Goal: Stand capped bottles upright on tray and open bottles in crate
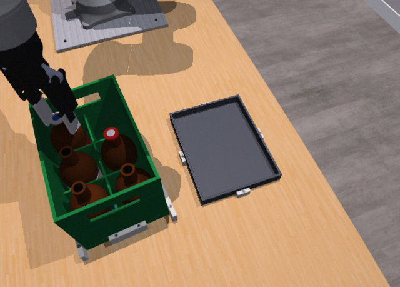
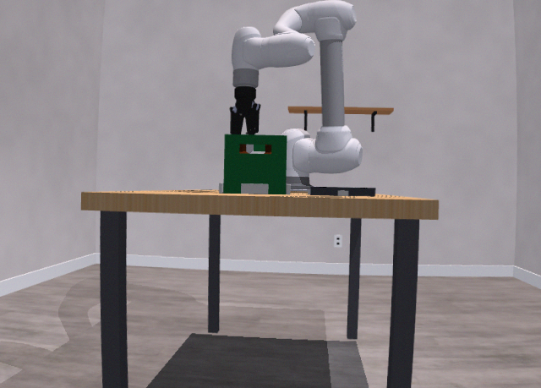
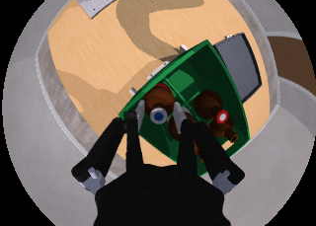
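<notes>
The green crate lies 9 cm ahead of my hand, 4 cm to the left of it and 8 cm below it. Round my hand: dark tray 13 cm ahead, 31 cm to the left, 15 cm below.
</notes>
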